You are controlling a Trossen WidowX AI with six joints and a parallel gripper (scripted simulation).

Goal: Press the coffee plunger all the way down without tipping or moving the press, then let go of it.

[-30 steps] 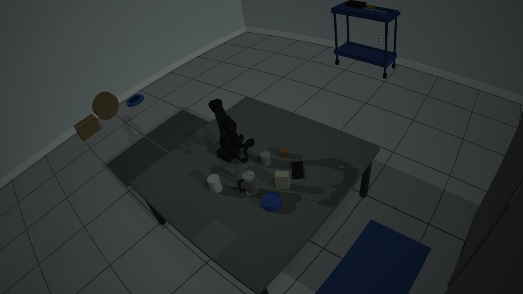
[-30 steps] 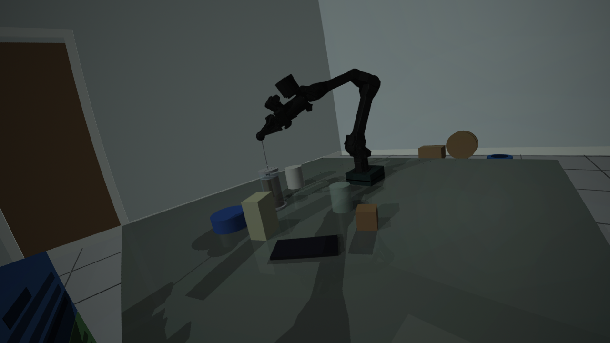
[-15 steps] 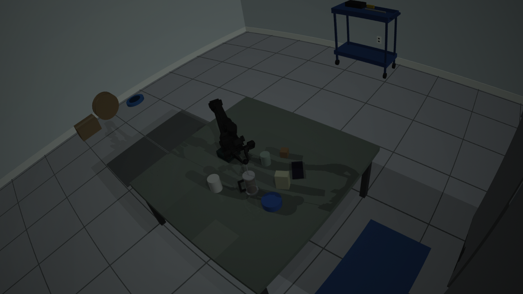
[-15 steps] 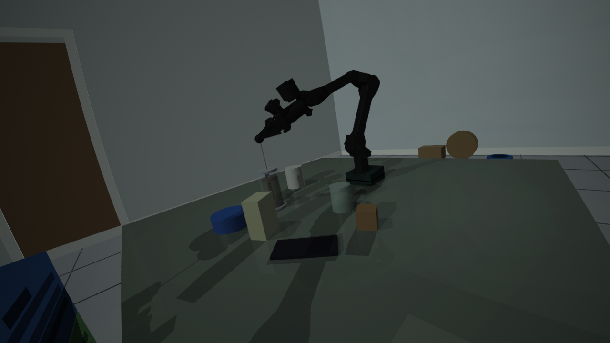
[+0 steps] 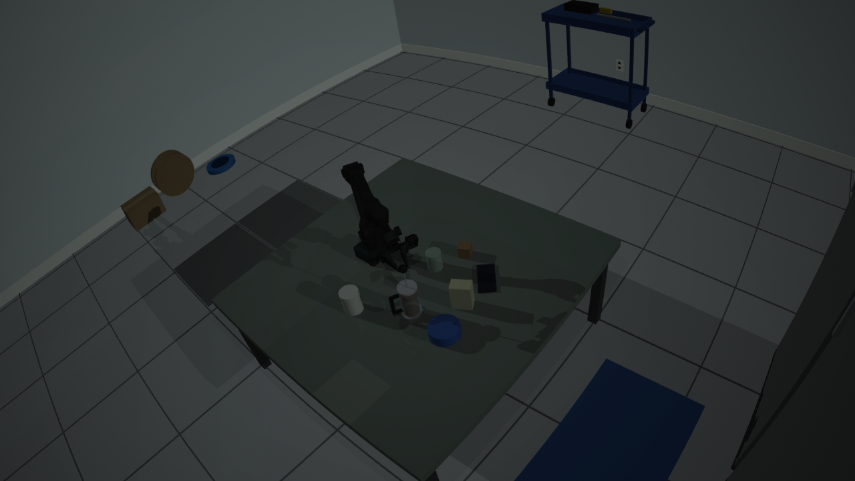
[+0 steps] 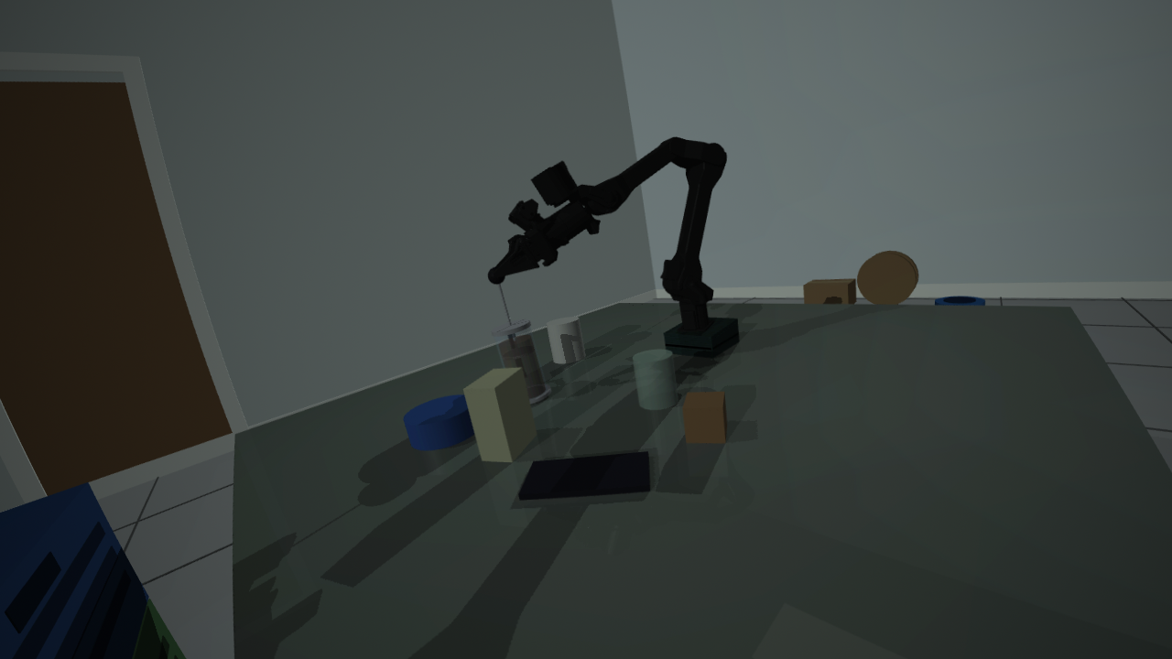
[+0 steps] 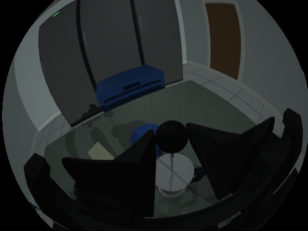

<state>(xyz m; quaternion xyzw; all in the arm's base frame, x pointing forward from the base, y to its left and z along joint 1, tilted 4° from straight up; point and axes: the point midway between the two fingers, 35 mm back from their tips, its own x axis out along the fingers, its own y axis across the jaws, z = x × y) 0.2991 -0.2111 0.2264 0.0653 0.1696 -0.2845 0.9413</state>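
Right now the glass coffee press is 12 cm below my gripper tip, 2 cm behind it and 1 cm to the right of it. Round my gripper tip: pale green cylinder (26 cm to the left, 20 cm below, 6 cm behind); then blue round tin (22 cm below, 15 cm ahead, 4 cm to the right); then cream box (19 cm below, 14 cm ahead, 12 cm to the left).
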